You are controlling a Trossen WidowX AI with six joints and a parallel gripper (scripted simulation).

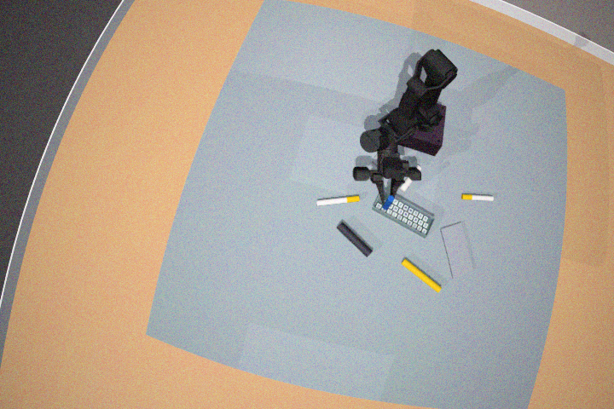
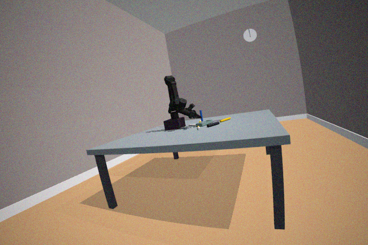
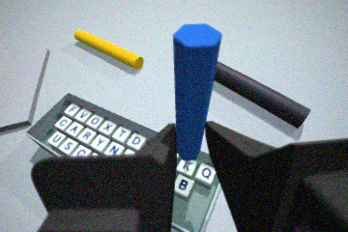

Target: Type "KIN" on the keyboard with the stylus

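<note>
Right now my gripper tip is 10 cm past the white cylinder, 8 cm to the right of it and 6 cm above it. The rest, counted from my gripper tip: dark rod 9 cm ahead, 8 cm to the right, 6 cm below; blue stylus 2 cm below; yellow rod 19 cm ahead, 13 cm to the left, 6 cm below.
</note>
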